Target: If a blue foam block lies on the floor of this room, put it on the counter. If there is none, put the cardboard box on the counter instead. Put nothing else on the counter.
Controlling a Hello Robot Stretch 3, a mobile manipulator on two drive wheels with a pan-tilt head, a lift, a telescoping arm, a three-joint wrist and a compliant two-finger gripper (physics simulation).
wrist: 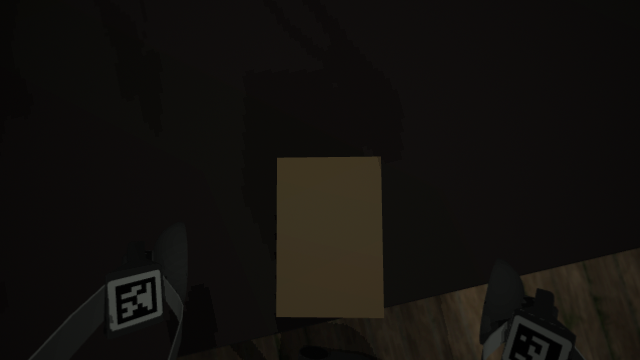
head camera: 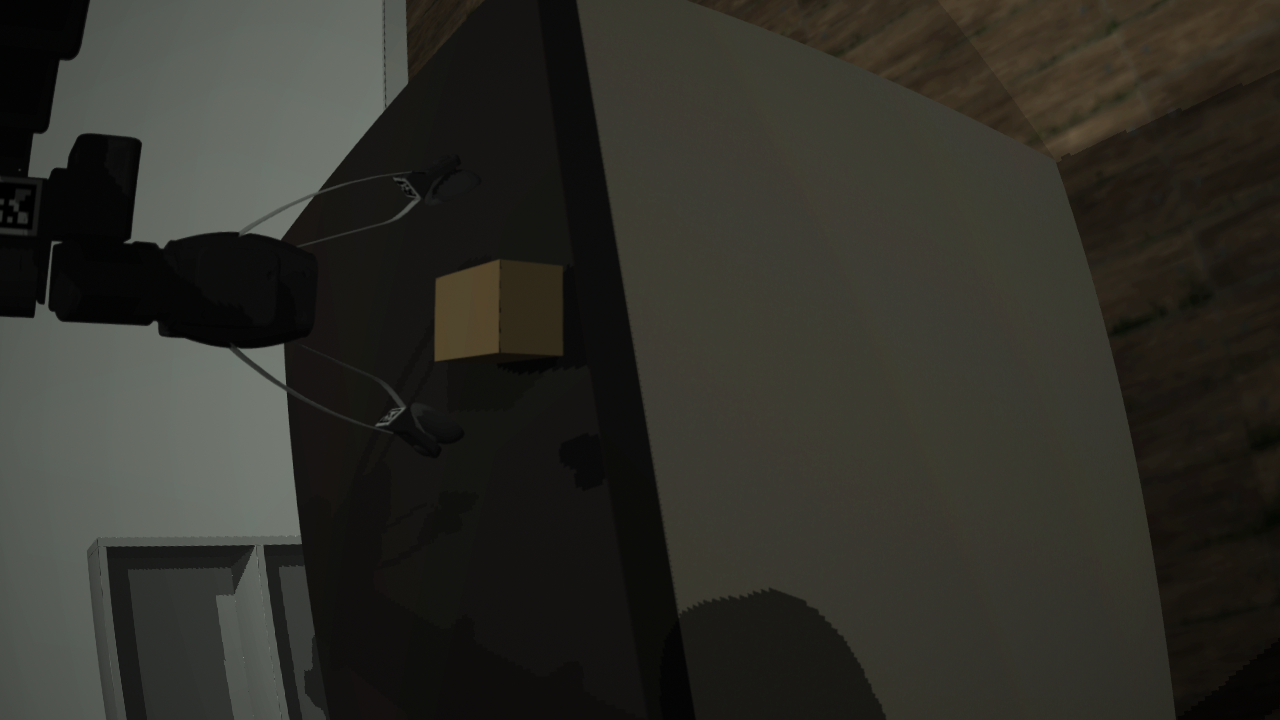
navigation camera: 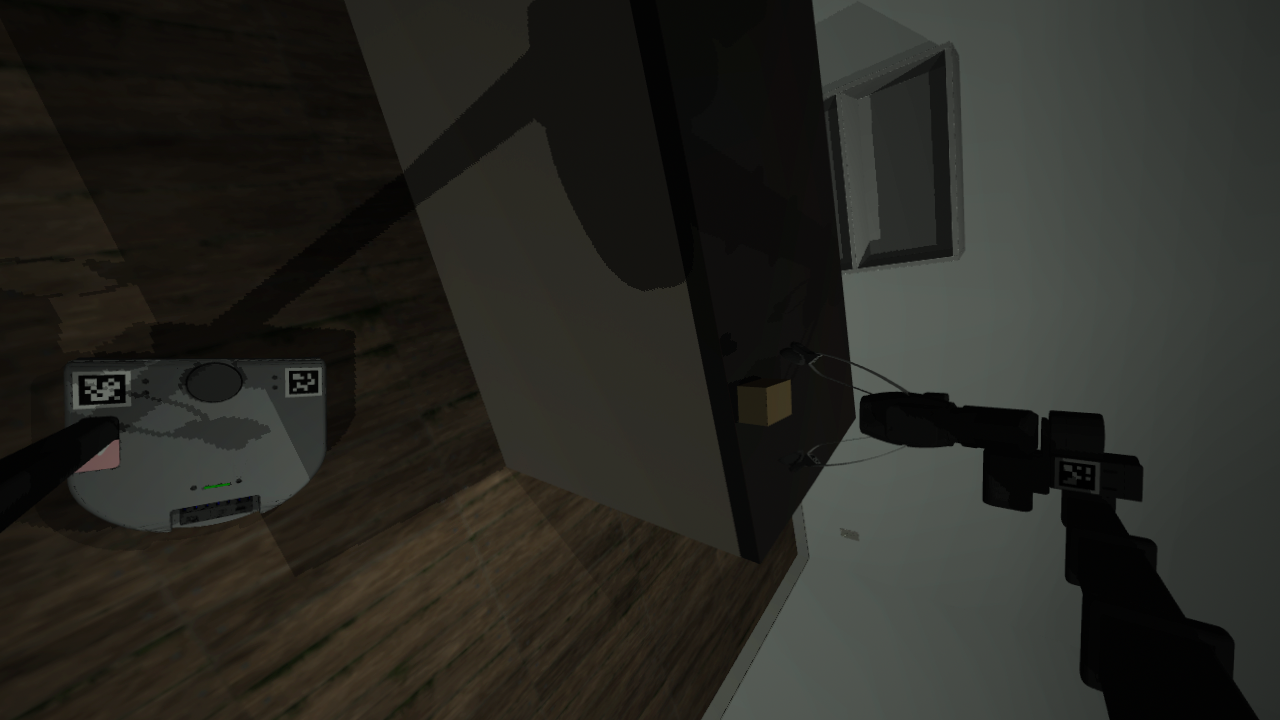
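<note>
The cardboard box (head camera: 529, 308) (navigation camera: 753, 404) (wrist: 330, 237) stands upright on the dark counter top (head camera: 501, 107) (navigation camera: 751, 179) (wrist: 475, 100), close to its front edge. My gripper (head camera: 445, 306) (navigation camera: 797, 406) (wrist: 332, 267) is open and empty, pointing down above the box. Its two fingers are spread wide on either side of the box, higher than its top in the head camera view, with a gap to it on both sides. In the wrist view the box shows between the fingers. No blue foam block shows in these views.
The counter's pale front panel (head camera: 850, 313) (navigation camera: 554, 358) drops to the wooden floor (head camera: 1208, 268) (navigation camera: 429, 573). My base (navigation camera: 277, 429) stands on the floor in front of the counter. A grey wall cabinet (head camera: 97, 626) (navigation camera: 955, 161) hangs on the wall beyond the counter.
</note>
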